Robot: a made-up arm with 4 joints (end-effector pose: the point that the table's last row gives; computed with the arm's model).
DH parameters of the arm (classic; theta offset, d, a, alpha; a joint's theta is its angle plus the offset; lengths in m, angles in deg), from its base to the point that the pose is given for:
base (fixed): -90 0.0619 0 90
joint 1: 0 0.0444 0.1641 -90
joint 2: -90 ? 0.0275 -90
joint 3: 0 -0.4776 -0.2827 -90
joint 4: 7.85 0 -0.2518 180
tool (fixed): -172.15 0.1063 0 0
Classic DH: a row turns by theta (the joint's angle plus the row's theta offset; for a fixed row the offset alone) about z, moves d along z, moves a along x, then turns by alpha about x.
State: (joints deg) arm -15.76 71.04 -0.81 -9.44
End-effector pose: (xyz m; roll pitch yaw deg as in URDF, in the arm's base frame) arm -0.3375 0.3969 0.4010 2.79 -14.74 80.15
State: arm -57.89 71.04 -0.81 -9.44
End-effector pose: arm -0.3375 0.0669 0.5797 14.59 -55.88 72.85
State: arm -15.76 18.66 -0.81 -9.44
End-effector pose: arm 0.2822 0.3811 0.3965 14.09 -6.57 27.39
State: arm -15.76 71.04 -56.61 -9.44
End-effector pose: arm -0.3872 0.3898 -0.1065 14.73 39.70 88.42
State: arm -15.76 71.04 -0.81 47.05
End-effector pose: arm -0.1708 0.2326 0.3562 13.85 -5.80 23.32
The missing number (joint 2, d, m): 0.1198
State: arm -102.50 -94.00 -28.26 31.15
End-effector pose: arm 0.2430 0.1490 -0.5498 -145.44 37.68 135.92
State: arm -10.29 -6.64 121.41 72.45
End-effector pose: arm -0.3036 0.0344 0.4156 119.80 -5.01 -105.51
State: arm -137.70 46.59 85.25 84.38
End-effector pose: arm -0.2847 -0.2035 -0.2945 -130.25 31.90 30.89
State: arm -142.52 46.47 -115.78 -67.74
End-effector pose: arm -0.6241 -0.0074 0.4390 -23.64 -35.86 -165.46
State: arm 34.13 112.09 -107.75 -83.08
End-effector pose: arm -0.7005 -0.5212 0.1216 138.96 -7.68 -156.10
